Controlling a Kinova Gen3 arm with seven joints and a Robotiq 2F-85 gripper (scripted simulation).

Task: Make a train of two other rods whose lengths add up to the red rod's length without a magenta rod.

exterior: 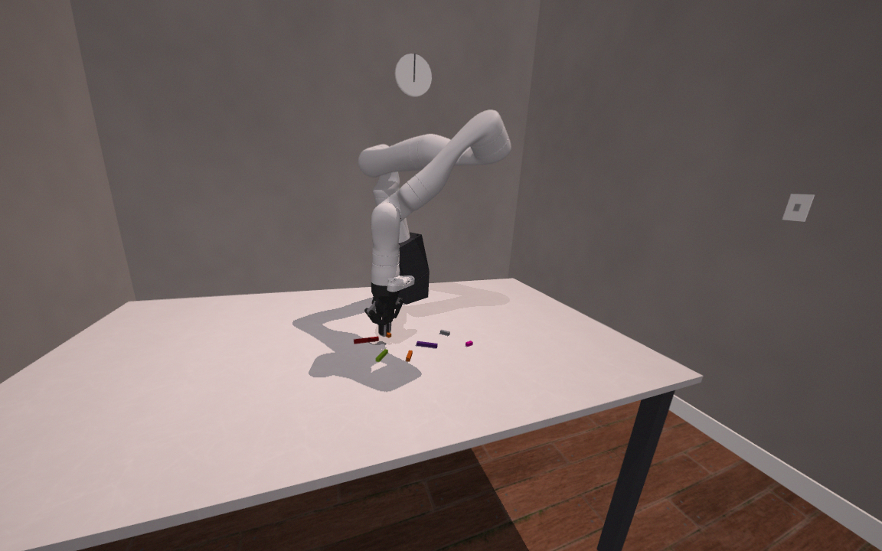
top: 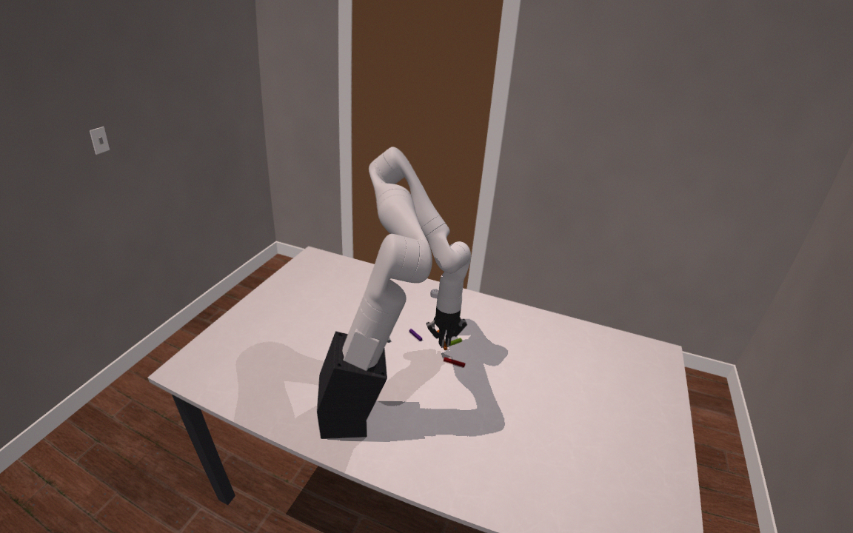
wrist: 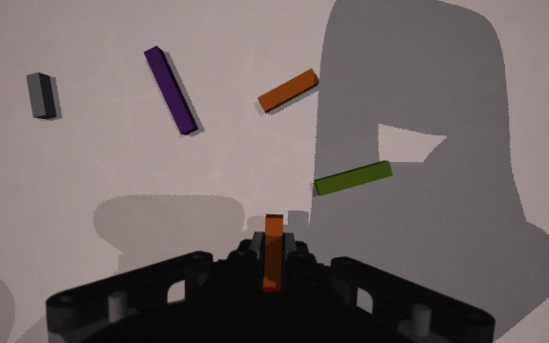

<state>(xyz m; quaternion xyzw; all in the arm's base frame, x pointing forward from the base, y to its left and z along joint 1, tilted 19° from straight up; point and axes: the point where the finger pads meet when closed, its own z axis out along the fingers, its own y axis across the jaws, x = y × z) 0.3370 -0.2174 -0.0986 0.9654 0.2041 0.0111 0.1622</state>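
The grey rod is 2 cm ahead of my hand, 19 cm to the left of it and 5 cm below it. Also, from my hand: purple rod 6 cm ahead, 10 cm to the left, 5 cm below; red rod 4 cm behind, 4 cm to the right, 5 cm below; lime rod 6 cm ahead, 3 cm to the right, 5 cm below.
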